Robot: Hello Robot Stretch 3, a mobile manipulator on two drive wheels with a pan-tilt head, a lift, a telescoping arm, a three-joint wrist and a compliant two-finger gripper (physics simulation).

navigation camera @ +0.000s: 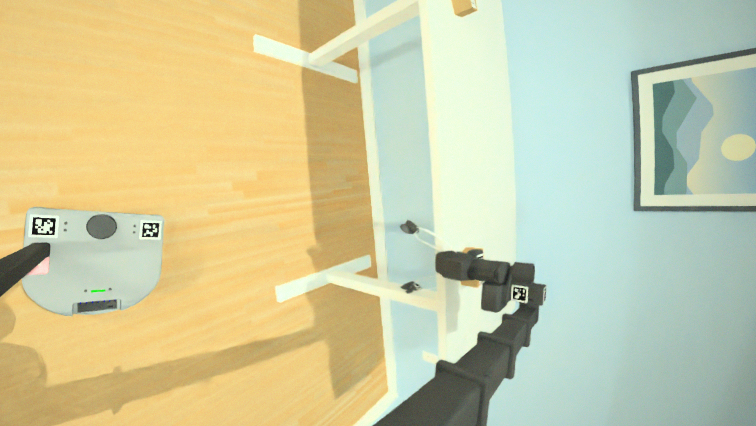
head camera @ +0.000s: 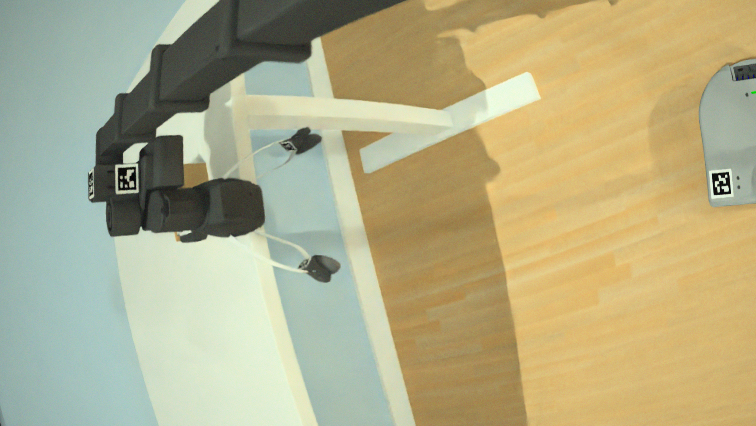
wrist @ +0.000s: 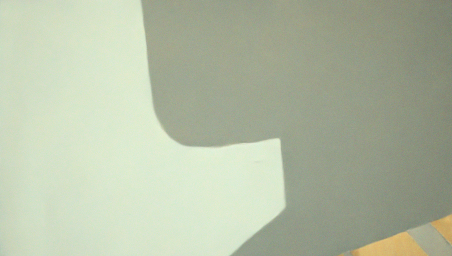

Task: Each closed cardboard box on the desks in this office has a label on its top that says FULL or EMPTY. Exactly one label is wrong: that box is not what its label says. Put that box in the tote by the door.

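Seen in the pictures: gripper, fingertip midpoint: (navigation camera: 402, 256) (head camera: 324, 202); robot's base at its link origin: (navigation camera: 102, 225).
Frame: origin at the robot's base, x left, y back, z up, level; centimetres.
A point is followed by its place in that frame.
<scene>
A cardboard box (head camera: 195, 173) {x -71.4, y 7.9, z 97.2 cm} (navigation camera: 469, 282) {x -71.5, y 8.2, z 97.7 cm} on the white desk (head camera: 201, 317) {x -79.7, y -13.2, z 95.0 cm} (navigation camera: 470, 137) {x -75.3, y -33.4, z 95.0 cm} (wrist: 75, 125) is mostly hidden behind the wrist in the head and navigation views. Its label cannot be read. A second cardboard box (navigation camera: 465, 6) {x -63.4, y -67.9, z 98.5 cm} is at the desk's far end, cut off by the top of the navigation view. My gripper (head camera: 311, 205) {x -61.6, y 2.2, z 82.1 cm} (navigation camera: 409, 257) {x -61.6, y 2.2, z 82.1 cm} is open, its fingertips wide apart with no object between them. They show past the desk's front edge, with the gripper body beside the first box in these views. The fingers do not show in the wrist view. The tote does not show.
The extended arm (head camera: 190, 68) {x -30.9, y 9.1, z 116.8 cm} (navigation camera: 465, 370) {x -25.3, y 7.8, z 115.3 cm} crosses the desk's near end. White desk feet (head camera: 507, 96) {x -79.3, y 29.4, z 2.5 cm} (navigation camera: 296, 288) {x -80.5, y 29.6, z 2.5 cm} stand on the wooden floor (head camera: 608, 317) {x -52.0, y -32.4, z 0.0 cm} (navigation camera: 211, 132) {x -33.3, y -41.6, z 0.0 cm}. My base (head camera: 732, 137) {x -8.6, y 9.9, z 16.0 cm} (navigation camera: 126, 264) {x -7.0, y 11.3, z 16.0 cm} is away from the desk. A framed picture (navigation camera: 687, 203) {x -137.9, y -19.8, z 158.2 cm} hangs on the wall behind.
</scene>
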